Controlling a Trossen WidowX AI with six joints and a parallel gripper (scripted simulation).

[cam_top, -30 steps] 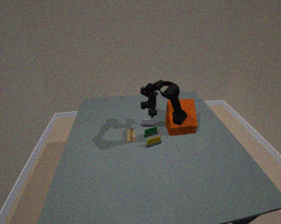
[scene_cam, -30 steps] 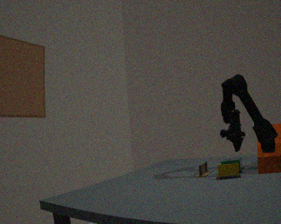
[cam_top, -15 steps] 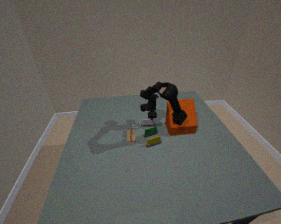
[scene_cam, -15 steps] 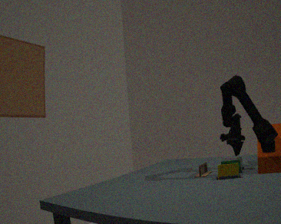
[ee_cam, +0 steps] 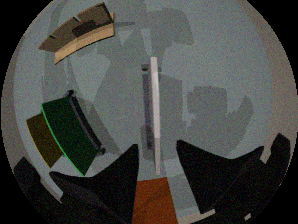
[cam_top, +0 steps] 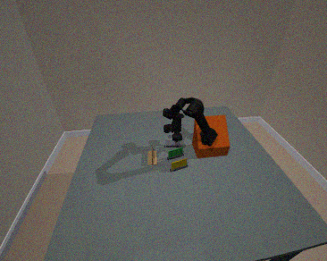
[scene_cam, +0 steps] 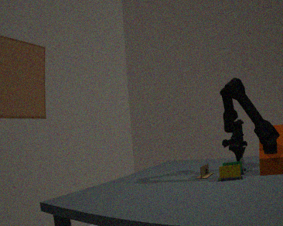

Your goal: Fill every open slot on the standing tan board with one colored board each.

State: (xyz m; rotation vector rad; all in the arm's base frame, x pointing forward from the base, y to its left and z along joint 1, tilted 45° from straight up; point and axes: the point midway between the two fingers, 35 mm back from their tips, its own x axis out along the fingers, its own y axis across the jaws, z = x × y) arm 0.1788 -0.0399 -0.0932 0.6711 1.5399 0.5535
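Right now the grey board is 2 cm ahead of my gripper tip and 3 cm below it. Also, from my gripper tip: tan board: 17 cm ahead, 10 cm to the left, 3 cm below; then yellow board: 1 cm ahead, 21 cm to the left, 3 cm below; then green board: 2 cm ahead, 11 cm to the left, 3 cm below.
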